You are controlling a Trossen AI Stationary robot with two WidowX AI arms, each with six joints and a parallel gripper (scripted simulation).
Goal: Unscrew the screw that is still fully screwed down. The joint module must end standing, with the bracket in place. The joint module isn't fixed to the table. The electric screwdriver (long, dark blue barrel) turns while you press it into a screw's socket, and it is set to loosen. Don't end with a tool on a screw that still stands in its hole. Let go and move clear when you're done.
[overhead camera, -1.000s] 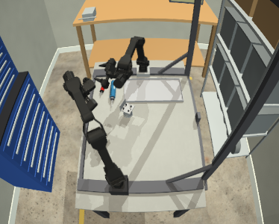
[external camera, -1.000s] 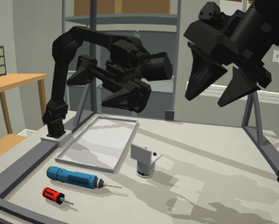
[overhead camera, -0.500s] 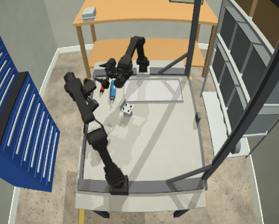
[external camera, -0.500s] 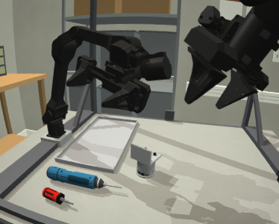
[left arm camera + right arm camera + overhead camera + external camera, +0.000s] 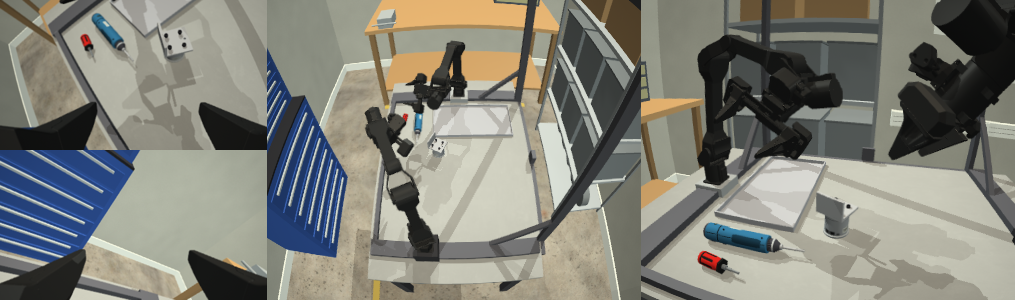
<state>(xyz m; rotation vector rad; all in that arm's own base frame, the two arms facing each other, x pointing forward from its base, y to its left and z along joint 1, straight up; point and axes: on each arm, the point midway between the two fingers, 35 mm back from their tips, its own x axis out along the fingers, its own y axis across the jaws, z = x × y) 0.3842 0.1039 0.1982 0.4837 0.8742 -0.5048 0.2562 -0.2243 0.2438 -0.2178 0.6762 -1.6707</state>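
Right now my left hand is 14 cm past the screw, 13 cm to the left of it and 22 cm above it. The rest, counted from my left hand: joint module (13 cm behind, 15 cm to the right, 26 cm below); grey l-shaped bracket (13 cm behind, 15 cm to the right, 21 cm below); grey bit (1 cm behind, 20 cm to the right, 27 cm below).
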